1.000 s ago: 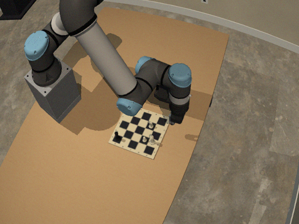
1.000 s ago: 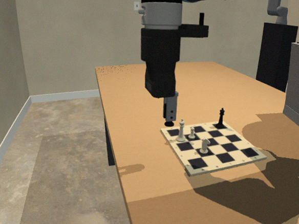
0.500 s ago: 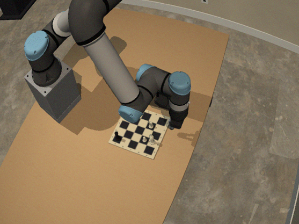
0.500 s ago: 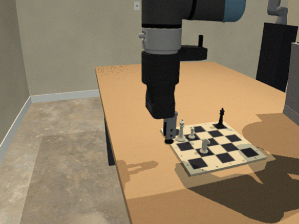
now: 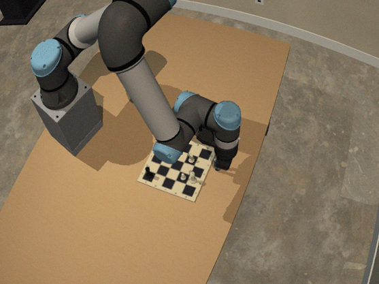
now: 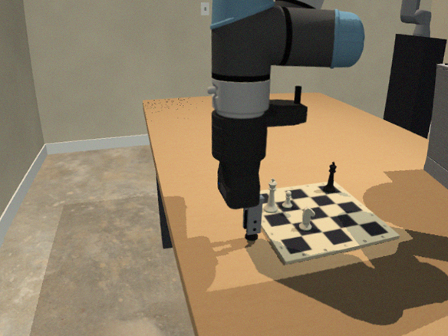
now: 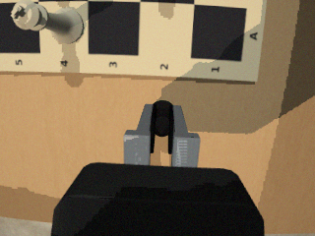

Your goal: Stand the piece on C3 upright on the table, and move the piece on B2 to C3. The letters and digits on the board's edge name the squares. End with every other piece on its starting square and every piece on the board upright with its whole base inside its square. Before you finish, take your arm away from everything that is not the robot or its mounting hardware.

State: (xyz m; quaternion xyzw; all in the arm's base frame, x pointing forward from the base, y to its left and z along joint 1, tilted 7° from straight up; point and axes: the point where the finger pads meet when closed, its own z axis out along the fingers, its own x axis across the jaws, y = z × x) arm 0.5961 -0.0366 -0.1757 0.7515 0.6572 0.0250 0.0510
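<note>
Now: hand 10 mm above the black pawn. From my hand the other things lie so: white pawn (110 mm behind, 60 mm to the right, 20 mm below); then white knight (100 mm behind, 20 mm below, 10 mm to the left); then white king (70 mm behind, 60 mm to the right).
</note>
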